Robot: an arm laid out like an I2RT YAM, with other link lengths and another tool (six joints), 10 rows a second.
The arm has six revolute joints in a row. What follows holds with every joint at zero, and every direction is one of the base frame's. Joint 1 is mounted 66.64 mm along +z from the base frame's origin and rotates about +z. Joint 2 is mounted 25.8 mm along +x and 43.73 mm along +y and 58.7 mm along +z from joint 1 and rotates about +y. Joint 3 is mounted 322.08 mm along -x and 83.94 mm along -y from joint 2 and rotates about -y. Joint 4 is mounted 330.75 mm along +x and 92.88 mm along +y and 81 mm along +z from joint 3 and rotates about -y. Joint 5 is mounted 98.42 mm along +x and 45.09 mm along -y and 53.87 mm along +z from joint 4 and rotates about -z. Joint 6 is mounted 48.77 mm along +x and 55.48 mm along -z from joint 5 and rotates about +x. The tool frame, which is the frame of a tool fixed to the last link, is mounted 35 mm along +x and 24 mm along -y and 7 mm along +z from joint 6; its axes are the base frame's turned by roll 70.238, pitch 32.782 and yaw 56.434 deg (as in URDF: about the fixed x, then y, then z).
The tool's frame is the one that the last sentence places.
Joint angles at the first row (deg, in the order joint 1, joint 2, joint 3, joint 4, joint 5, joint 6):
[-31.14, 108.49, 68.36, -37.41, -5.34, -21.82]
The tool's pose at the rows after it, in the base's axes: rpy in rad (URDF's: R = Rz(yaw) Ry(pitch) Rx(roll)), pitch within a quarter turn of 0, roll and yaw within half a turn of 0; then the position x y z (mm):
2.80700 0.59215 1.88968 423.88 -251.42 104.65
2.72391 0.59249 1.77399 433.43 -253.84 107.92
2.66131 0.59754 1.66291 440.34 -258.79 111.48
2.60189 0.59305 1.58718 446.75 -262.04 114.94
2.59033 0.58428 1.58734 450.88 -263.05 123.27
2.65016 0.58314 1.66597 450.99 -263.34 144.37
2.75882 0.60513 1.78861 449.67 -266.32 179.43
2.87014 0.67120 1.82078 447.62 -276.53 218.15
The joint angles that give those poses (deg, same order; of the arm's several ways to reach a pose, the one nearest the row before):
[-30.87, 108.49, 68.36, -35.09, -9.61, -20.10]
[-30.68, 108.49, 68.36, -31.44, -11.11, -15.22]
[-30.65, 108.49, 68.36, -28.03, -11.16, -10.46]
[-30.65, 108.49, 68.38, -25.26, -11.84, -7.46]
[-30.65, 108.42, 69.80, -26.55, -12.64, -7.51]
[-30.68, 108.05, 73.84, -34.04, -12.27, -10.61]
[-30.68, 107.87, 80.51, -44.97, -9.45, -15.46]
[-30.68, 107.88, 87.11, -52.62, -2.87, -15.44]

